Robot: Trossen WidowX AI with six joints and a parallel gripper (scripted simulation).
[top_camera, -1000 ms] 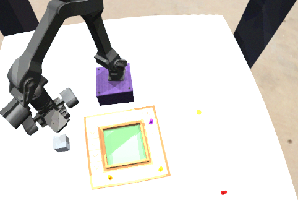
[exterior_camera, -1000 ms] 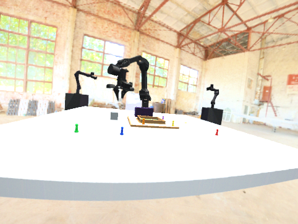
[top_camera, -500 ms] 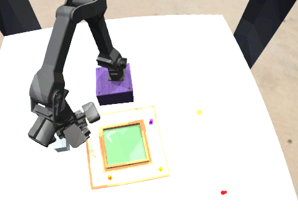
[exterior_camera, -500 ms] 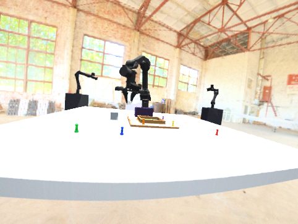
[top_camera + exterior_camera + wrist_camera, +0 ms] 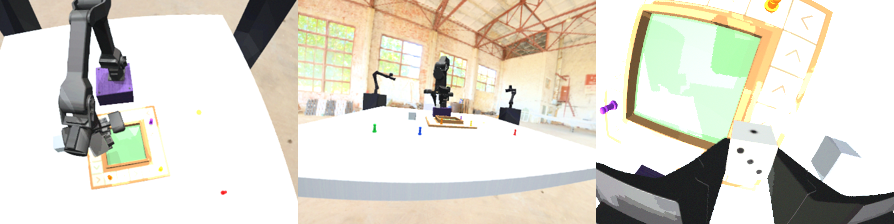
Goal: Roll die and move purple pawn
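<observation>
The purple pawn is 180 mm to the left of my gripper tip, 110 mm behind it and 80 mm below it. From my gripper tip the other things lie so: grey block 160 mm to the right, 80 mm below; white die right at my gripper tip; orange pawn 110 mm ahead, 80 mm below, 40 mm to the left.
</observation>
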